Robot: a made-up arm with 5 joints.
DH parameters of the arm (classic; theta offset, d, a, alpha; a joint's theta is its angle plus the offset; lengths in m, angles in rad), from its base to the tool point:
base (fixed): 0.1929 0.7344 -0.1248 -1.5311
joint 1: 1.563 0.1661 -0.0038 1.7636
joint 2: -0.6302 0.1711 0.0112 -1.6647
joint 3: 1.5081 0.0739 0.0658 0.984
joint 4: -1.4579 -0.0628 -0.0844 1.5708
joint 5: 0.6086 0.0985 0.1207 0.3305
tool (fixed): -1.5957 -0.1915 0 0
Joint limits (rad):
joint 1: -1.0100..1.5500
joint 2: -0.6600..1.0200
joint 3: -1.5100..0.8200
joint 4: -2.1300..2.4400
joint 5: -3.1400..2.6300
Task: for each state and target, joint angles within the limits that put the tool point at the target. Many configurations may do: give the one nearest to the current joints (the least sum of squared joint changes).
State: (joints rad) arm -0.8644 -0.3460 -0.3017 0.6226 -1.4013
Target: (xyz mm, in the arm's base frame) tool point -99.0 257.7 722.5
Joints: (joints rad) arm -0.4040 -0.6600 0.1603 1.2642 -1.1032
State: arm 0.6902 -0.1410 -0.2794 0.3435 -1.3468
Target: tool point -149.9 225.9 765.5
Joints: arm 0.4970 -0.5202 -0.2490 0.6895 -1.7698
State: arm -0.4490 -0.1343 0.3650 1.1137 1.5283
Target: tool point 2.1 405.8 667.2
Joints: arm 0.0066 -0.1303 0.2553 0.4881 1.6542
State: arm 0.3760 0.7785 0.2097 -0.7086 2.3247
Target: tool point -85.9 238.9 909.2
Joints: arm 0.8885 0.7076 0.1484 -0.7864 2.3638
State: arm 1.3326 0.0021 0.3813 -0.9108 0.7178
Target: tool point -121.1 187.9 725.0
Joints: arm 1.1950 0.5981 0.8200 -0.8397 -0.1239
